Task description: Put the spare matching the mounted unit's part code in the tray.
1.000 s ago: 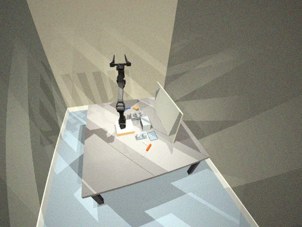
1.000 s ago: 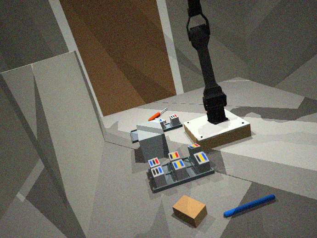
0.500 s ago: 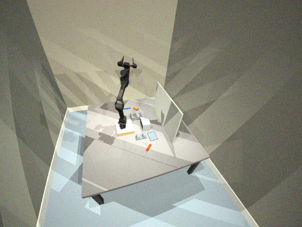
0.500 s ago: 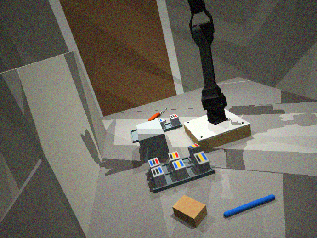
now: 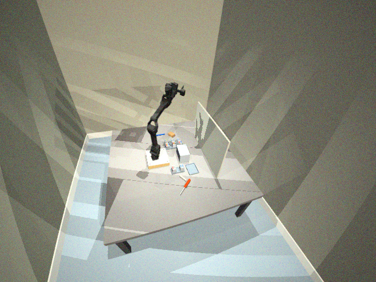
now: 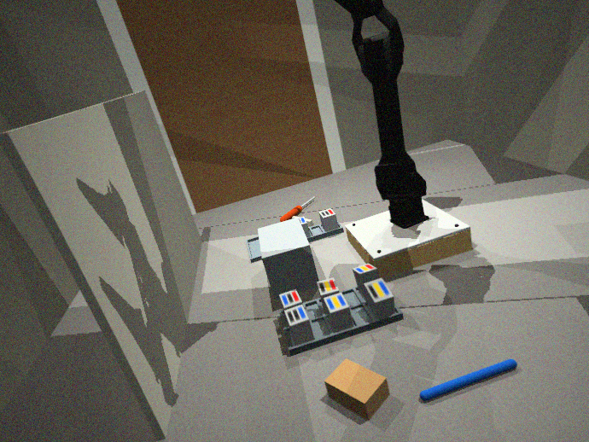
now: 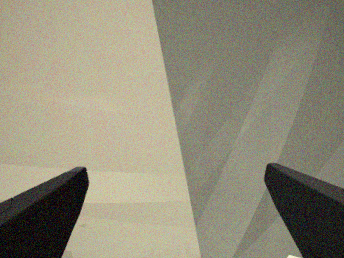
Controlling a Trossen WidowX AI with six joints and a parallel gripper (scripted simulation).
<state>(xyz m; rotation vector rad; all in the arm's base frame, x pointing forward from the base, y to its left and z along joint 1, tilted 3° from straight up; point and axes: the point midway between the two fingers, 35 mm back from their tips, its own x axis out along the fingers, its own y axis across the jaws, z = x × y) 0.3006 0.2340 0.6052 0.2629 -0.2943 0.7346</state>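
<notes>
Right now my gripper tip is 630 mm above the grey spare block, 70 mm past it and 40 mm to the left of it. Round my gripper tip: tall upright panel (440 mm below, 320 mm to the right, 180 mm ahead); cardboard box (650 mm below, 100 mm to the left, 30 mm behind); mounted unit (620 mm below, 270 mm to the right, 50 mm behind).
</notes>
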